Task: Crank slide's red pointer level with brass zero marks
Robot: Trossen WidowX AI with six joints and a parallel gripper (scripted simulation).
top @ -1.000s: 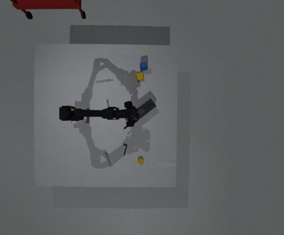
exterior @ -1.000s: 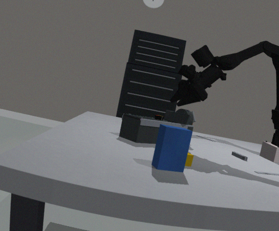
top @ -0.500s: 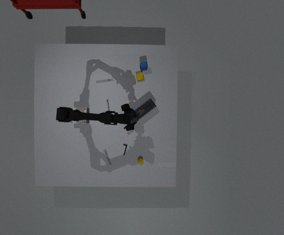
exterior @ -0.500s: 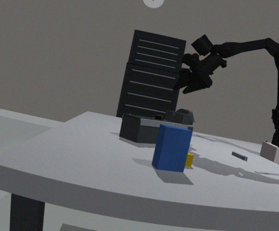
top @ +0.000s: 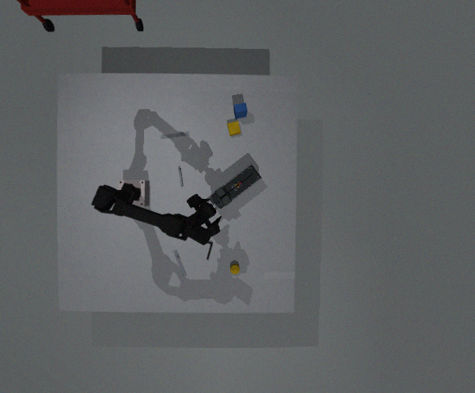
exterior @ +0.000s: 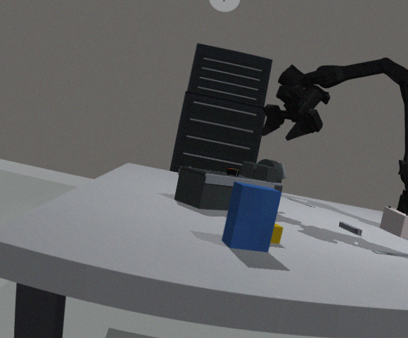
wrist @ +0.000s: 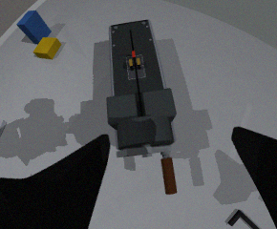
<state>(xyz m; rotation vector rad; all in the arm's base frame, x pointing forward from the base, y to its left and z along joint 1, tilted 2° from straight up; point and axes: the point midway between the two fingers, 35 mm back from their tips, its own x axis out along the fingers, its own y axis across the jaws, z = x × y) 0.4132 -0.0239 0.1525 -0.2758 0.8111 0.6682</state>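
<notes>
Now: the brown crank handle 110 mm below my gripper tip, 30 mm to the right of it and 30 mm behind it. From my gripper tip the other things lie so: red pointer (130 mm to the left, 100 mm below, 100 mm ahead); black hex key (230 mm to the right, 180 mm below, 20 mm behind); yellow block (420 mm to the left, 170 mm below, 30 mm ahead).
</notes>
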